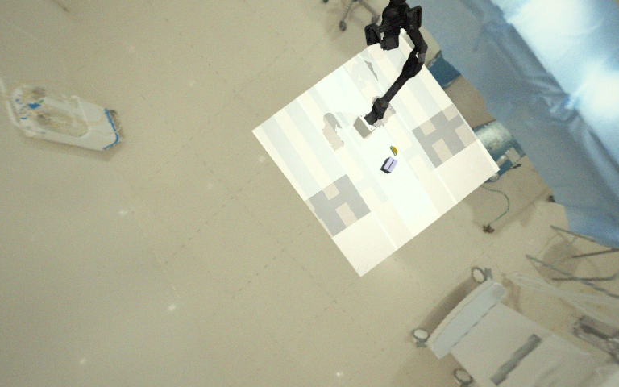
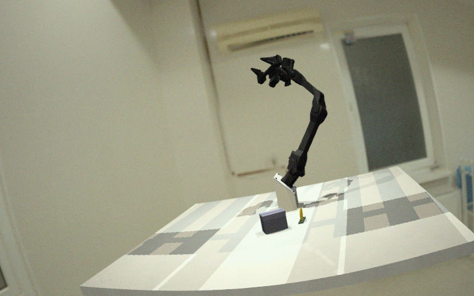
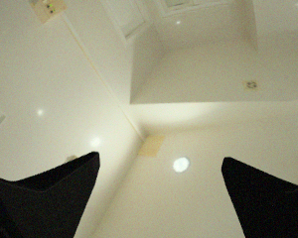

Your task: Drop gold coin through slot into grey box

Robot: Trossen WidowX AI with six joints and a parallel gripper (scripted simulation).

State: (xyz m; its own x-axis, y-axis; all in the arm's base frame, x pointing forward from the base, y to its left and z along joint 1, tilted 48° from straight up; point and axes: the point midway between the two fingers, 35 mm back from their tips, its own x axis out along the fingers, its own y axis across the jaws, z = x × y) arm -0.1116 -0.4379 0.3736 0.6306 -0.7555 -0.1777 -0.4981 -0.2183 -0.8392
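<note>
The gold coin lies 68 cm below my gripper tip, 37 cm ahead of it and 12 cm to the left of it.
</note>
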